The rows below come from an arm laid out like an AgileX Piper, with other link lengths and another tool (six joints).
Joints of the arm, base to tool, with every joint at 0 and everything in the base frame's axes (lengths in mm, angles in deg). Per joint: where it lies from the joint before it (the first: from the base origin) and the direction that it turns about. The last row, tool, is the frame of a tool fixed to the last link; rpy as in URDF.
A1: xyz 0 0 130.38 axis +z
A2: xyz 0 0 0 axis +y
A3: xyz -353 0 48.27 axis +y
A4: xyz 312.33 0 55.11 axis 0.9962 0 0.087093
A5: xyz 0 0 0 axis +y
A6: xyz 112.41 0 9.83 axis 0.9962 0 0.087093
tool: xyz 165.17 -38 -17.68 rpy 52.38 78.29 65.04
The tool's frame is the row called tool.
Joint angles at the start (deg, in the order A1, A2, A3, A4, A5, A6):
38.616, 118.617, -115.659, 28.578, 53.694, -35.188
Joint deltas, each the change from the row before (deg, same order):
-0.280, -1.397, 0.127, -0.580, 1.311, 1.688
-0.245, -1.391, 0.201, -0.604, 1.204, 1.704
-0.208, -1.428, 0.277, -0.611, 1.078, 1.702
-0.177, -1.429, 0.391, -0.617, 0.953, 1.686
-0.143, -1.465, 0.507, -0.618, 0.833, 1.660
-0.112, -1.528, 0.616, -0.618, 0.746, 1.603
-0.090, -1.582, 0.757, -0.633, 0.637, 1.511
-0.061, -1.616, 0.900, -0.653, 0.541, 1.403
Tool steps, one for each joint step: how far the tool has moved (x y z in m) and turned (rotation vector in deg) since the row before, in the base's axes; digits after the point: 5 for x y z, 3 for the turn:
-0.00498, -0.00830, 0.01096, 0.005, 0.686, -0.847
-0.00517, -0.00825, 0.01030, -0.010, 0.666, -0.904
-0.00539, -0.00813, 0.01021, 0.026, 0.600, -0.953
-0.00556, -0.00805, 0.00939, 0.018, 0.584, -0.993
-0.00583, -0.00796, 0.00896, 0.033, 0.543, -1.018
-0.00622, -0.00797, 0.00880, 0.045, 0.477, -1.006
-0.00642, -0.00808, 0.00831, 0.026, 0.398, -0.986
-0.00664, -0.00813, 0.00754, -0.020, 0.331, -0.941

